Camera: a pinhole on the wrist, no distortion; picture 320 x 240 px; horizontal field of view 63.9 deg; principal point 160.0 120.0 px. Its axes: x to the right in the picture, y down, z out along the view. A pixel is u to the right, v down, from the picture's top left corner.
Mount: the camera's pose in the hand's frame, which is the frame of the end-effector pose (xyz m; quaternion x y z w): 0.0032 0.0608 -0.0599 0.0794 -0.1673 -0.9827 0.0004
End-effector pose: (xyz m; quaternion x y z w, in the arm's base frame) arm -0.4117 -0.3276 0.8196 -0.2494 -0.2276 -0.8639 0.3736
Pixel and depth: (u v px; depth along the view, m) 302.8 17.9 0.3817
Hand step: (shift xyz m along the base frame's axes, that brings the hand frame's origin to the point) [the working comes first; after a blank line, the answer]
In the camera's frame: 0.2125 -0.1519 0.3817

0.4577 0.0628 0.0734
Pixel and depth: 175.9 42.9 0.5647
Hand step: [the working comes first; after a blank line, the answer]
In the camera's frame: 0.0350 -0.1697 0.5647

0.4823 0.0455 0.3272
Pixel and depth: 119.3 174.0 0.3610
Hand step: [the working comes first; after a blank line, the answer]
In the camera's frame: -0.0573 0.0760 0.3610

0.1631 0.1116 0.2630
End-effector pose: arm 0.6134 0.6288 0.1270 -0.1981 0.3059 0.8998 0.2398
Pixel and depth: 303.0 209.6 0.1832
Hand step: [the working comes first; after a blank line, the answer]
In the camera's frame: 0.1021 0.0640 0.1832

0.0469 -0.0053 0.1758
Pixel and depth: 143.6 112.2 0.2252
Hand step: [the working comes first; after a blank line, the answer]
In the camera's frame: -0.0144 -0.0068 0.2252

-0.0956 -0.0076 0.1834
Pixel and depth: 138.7 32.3 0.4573
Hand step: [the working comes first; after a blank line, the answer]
In the camera's frame: -0.0380 -0.1563 0.4573

-0.2446 -0.0524 0.4127
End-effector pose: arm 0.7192 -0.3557 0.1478 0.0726 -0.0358 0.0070 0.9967
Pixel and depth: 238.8 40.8 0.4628
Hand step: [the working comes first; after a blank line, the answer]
In the camera's frame: 0.1421 -0.1429 0.4628

-0.2330 0.2946 0.3328
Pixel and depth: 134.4 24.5 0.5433
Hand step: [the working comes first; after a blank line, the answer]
In the camera's frame: -0.0542 -0.2022 0.5433

-0.0584 0.3707 0.4436
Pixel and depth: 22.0 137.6 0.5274
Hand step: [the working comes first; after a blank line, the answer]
In the camera's frame: -0.2837 0.0362 0.5274

0.1612 0.1365 0.5255
